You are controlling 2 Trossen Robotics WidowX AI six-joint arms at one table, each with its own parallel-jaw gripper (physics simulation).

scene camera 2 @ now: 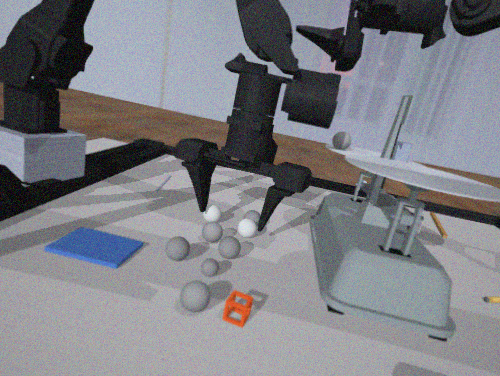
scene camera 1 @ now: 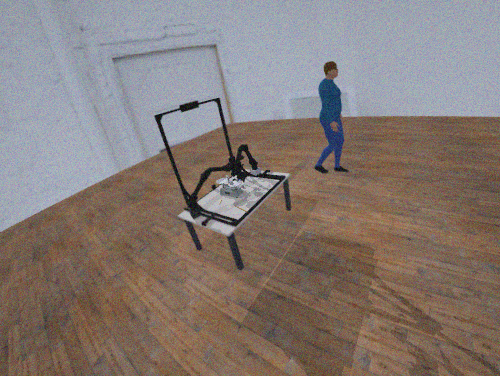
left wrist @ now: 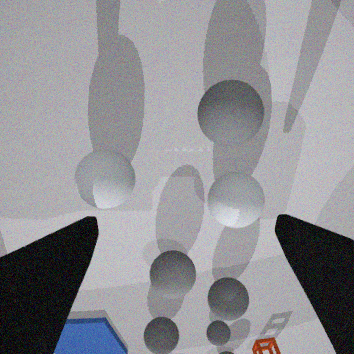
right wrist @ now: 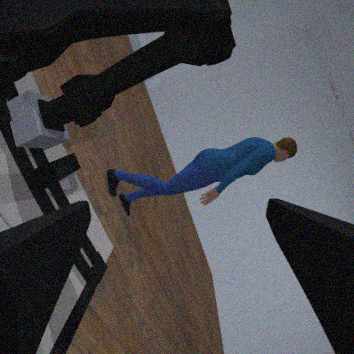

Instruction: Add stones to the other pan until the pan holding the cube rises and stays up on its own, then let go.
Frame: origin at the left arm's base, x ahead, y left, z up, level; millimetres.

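Where they show: left gripper, fingertip midpoint: [scene camera 2: 230, 220] [scene camera 1: 241, 184] [left wrist: 188, 224]; right gripper, fingertip midpoint: [scene camera 1: 243, 160] [right wrist: 179, 208]; left arm's base, link origin: [scene camera 2: 31, 128] [scene camera 1: 255, 168] [right wrist: 50, 115]; right arm's base, link origin: [scene camera 1: 193, 208].
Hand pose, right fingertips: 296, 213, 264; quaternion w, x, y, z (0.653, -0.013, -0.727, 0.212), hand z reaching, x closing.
Each offset is from my right fingertips to the top centre of the thing, as dx, dy, dz.
Several grey stones @[+41, -216, -324] [scene camera 2: 229, 247] @[+3, -190, -324] [left wrist: 173, 274] and two white stones, one on the left [scene camera 2: 212, 213] [left wrist: 105, 179] and one on the right [scene camera 2: 247, 228] [left wrist: 236, 200], lie on the table. My left gripper [scene camera 2: 231, 220] [left wrist: 188, 224] is open and empty, pointing down low around the white stones. A balance scale @[+198, -106, -118] [scene camera 2: 390, 290] stands at the right; its near pan @[+222, -198, -196] [scene camera 2: 450, 184] is tilted. One grey stone @[+123, -38, -180] [scene camera 2: 341, 140] sits at the far pan's left edge. A pale blue cube @[+203, -37, -178] [scene camera 2: 404, 151] shows behind the near pan's rim; I cannot tell which pan holds it. My right gripper [right wrist: 179, 208] is open and empty.
A blue pad @[-86, -298, -347] [scene camera 2: 95, 246] [left wrist: 90, 337] lies left of the stones, an orange open frame block @[+97, -317, -332] [scene camera 2: 238, 309] [left wrist: 266, 346] in front. A pencil @[+339, +250, -345] [scene camera 2: 438, 224] lies behind the scale. The right arm hangs above the scale. A person [scene camera 1: 330, 110] [right wrist: 200, 172] stands beyond the table.
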